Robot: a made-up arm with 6 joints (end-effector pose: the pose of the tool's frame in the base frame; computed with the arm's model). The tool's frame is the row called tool.
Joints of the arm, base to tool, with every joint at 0 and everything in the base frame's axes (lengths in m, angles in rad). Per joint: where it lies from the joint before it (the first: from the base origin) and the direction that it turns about. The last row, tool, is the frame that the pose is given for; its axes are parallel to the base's.
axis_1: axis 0 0 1 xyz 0.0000 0.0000 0.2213
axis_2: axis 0 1 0 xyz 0.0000 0.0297 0.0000
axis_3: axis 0 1 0 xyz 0.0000 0.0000 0.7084
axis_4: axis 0 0 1 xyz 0.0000 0.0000 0.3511
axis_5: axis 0 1 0 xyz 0.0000 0.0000 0.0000
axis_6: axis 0 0 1 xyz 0.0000 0.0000 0.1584
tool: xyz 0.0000 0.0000 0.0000
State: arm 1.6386 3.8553 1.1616 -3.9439 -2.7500 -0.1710
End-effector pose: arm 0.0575 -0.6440 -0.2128 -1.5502 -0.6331 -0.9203
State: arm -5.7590 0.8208 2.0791 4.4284 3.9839 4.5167
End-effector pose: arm 0.4001 0.3967 0.4577 -0.6956 -0.6342 0.4690
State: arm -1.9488 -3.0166 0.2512 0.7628 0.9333 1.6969
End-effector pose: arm 0.2339 0.2703 -0.8620 -1.4776 1.2561 -0.4088
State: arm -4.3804 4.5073 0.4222 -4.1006 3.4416 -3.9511
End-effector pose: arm 0.2959 -0.8318 0.1463 -1.2487 1.2873 1.3368
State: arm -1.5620 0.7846 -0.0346 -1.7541 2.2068 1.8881
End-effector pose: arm -0.0898 -0.6595 0.9265 1.5804 -1.7327 -1.5978
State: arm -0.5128 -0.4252 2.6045 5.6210 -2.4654 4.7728
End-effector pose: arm -0.0085 0.1088 0.8007 -0.3229 -0.5199 -1.5142
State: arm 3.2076 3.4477 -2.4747 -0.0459 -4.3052 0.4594
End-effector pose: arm -0.1049 -0.0300 -0.4120 3.0492 -0.6429 -0.3040
